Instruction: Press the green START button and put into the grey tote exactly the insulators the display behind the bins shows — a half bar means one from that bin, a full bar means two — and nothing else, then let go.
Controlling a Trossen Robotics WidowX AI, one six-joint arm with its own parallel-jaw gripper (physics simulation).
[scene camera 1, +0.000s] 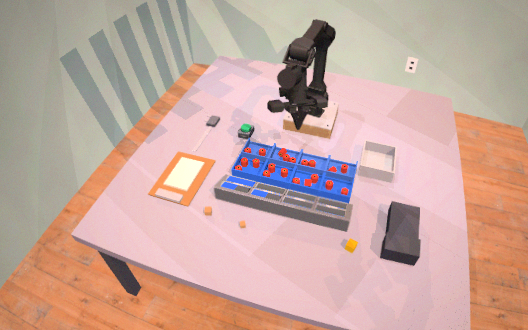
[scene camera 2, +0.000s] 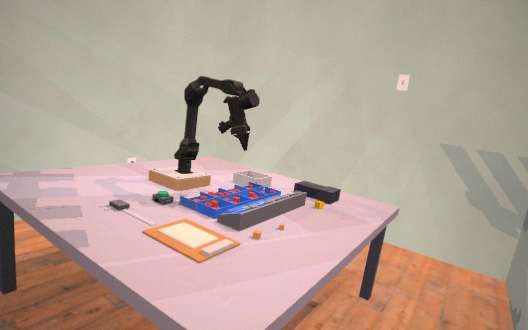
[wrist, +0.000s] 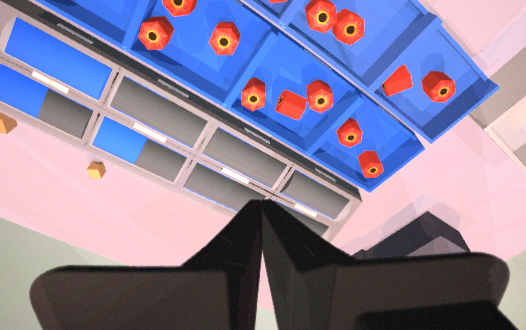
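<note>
My gripper point(scene camera 1: 298, 128) point(scene camera 2: 245, 149) point(wrist: 260, 210) is shut and empty, high above the table. Blue bins point(scene camera 1: 260, 176) point(wrist: 345, 112) stand in two rows of four and hold red insulators point(scene camera 1: 329, 184) point(wrist: 224, 39), some lying on their sides. The grey display point(scene camera 1: 285, 210) point(scene camera 2: 270, 212) point(wrist: 102, 107) stands along the bins. In the wrist view its bin-side row reads full blue, then three grey; its other row reads half blue, half blue, then grey, the last partly hidden by my fingers. The green START button point(scene camera 1: 246, 128) point(scene camera 2: 163, 194) is on its dark base. No insulator shows in the grey tote point(scene camera 1: 376, 172) point(scene camera 2: 250, 180).
A black block point(scene camera 1: 402, 232) point(scene camera 2: 317, 192) stands right of the display. A yellow cube point(scene camera 1: 351, 245) point(scene camera 2: 319, 205) and two small orange cubes point(scene camera 1: 208, 211) point(scene camera 1: 242, 224) lie before the display. An orange clipboard point(scene camera 1: 200, 180) and a small dark device point(scene camera 1: 213, 121) lie at the left.
</note>
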